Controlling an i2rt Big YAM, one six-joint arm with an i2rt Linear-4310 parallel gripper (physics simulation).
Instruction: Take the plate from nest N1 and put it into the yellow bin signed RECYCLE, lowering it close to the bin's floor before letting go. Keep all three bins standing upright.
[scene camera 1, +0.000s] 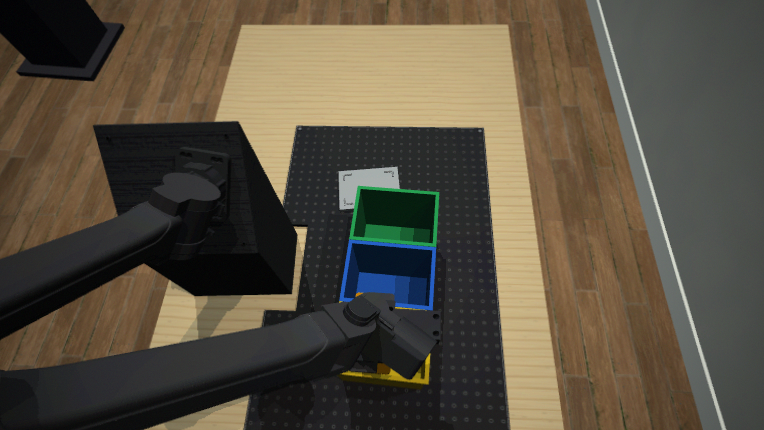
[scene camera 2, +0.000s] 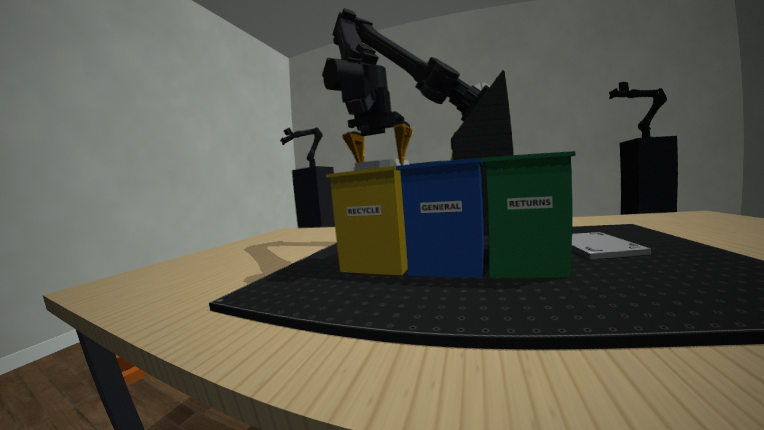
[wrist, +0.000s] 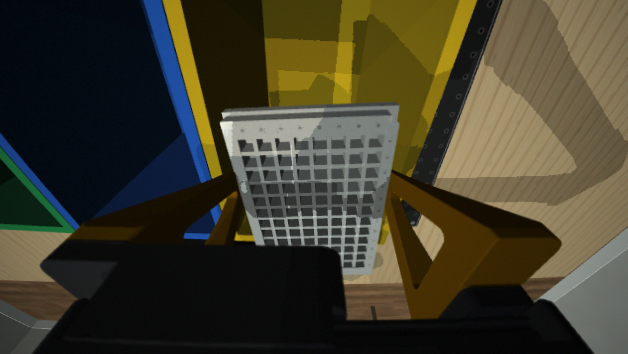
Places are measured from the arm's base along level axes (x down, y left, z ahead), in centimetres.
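Where they show: gripper, fingertip midpoint: (wrist: 313, 177); arm's base, origin of the base link: (scene camera 1: 205, 183) (scene camera 2: 478, 106).
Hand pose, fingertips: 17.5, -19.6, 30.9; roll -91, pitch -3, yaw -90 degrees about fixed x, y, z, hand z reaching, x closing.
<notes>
Each offset is from my fingertips to the top centre of the thing, as dx, dy, dz. Level surfaces: height alone.
My gripper (scene camera 2: 380, 162) (wrist: 313, 177) is shut on the plate, with an orange finger against each long side. The plate {-1.6, -0.2, -2.1} (scene camera 2: 374, 164) (wrist: 315, 175) is light grey with a grid of square wells. It is held level at about rim height over the yellow bin {+0.9, +0.2, +1.4} (scene camera 1: 384, 378) (scene camera 2: 368, 235) (wrist: 310, 55), which is signed RECYCLE and stands upright. In the wrist view the bin's floor shows beyond the plate's far edge. In the scene camera 1 view the arm hides the plate and much of the yellow bin.
The blue GENERAL bin {+0.9, +13.2, +1.3} (scene camera 1: 388, 305) (scene camera 2: 443, 235) (wrist: 165, 55) stands upright right beside the yellow bin. The green RETURNS bin {+0.9, +26.3, +1.2} (scene camera 1: 394, 243) (scene camera 2: 529, 235) stands upright beyond it. A flat grey nest {+17.4, +42.4, -7.7} (scene camera 1: 368, 178) (scene camera 2: 609, 244) with corner marks lies on the black mat {dx +18.8} (scene camera 1: 465, 224) (scene camera 2: 454, 304) beside the green bin.
</notes>
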